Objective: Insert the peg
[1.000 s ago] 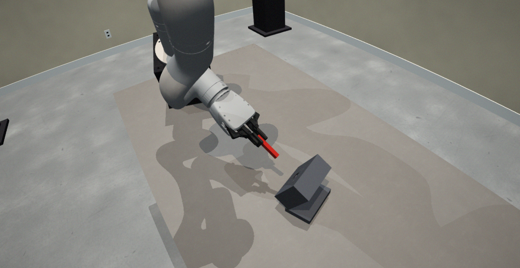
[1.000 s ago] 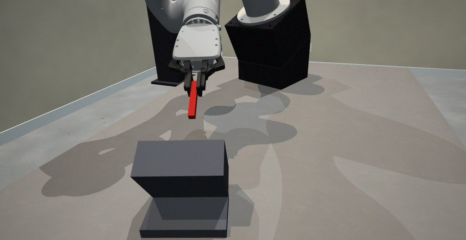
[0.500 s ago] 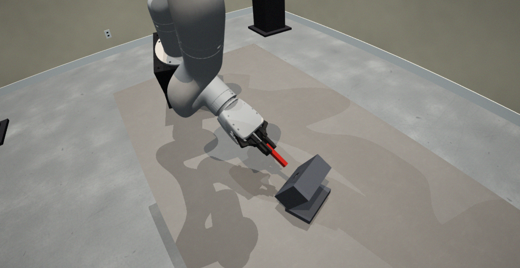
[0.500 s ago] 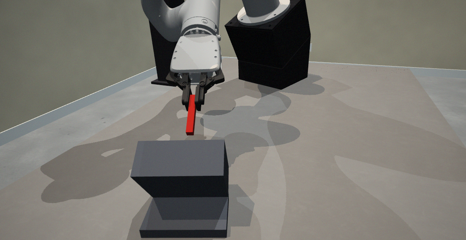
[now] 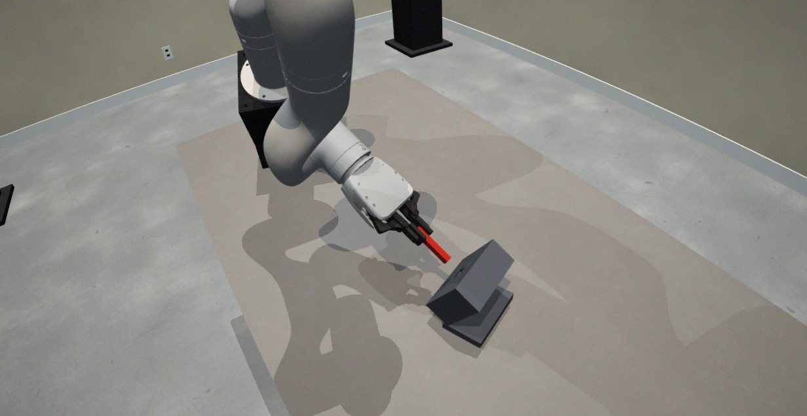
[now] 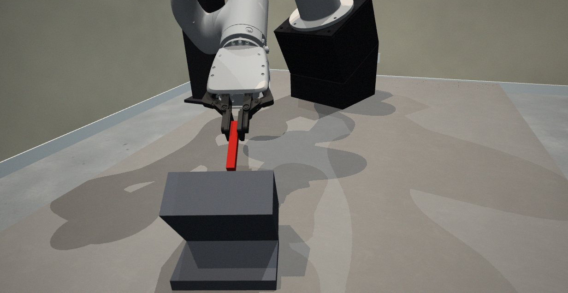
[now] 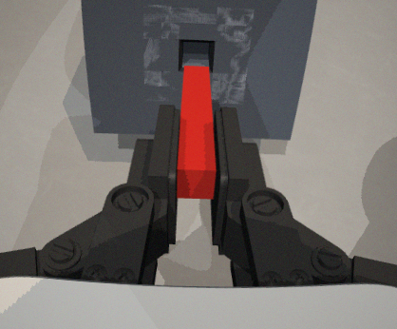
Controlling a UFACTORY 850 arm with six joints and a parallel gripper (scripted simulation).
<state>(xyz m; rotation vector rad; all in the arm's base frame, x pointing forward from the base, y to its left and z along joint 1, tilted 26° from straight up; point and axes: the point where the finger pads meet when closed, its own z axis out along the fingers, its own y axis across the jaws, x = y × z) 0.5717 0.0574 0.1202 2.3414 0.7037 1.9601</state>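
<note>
The grey base plate lies 130 mm ahead of my hand, 50 mm to the left of it and 140 mm below it. From my hand the other things lie so: red peg: 30 mm ahead, 10 mm to the left, 20 mm below.
</note>
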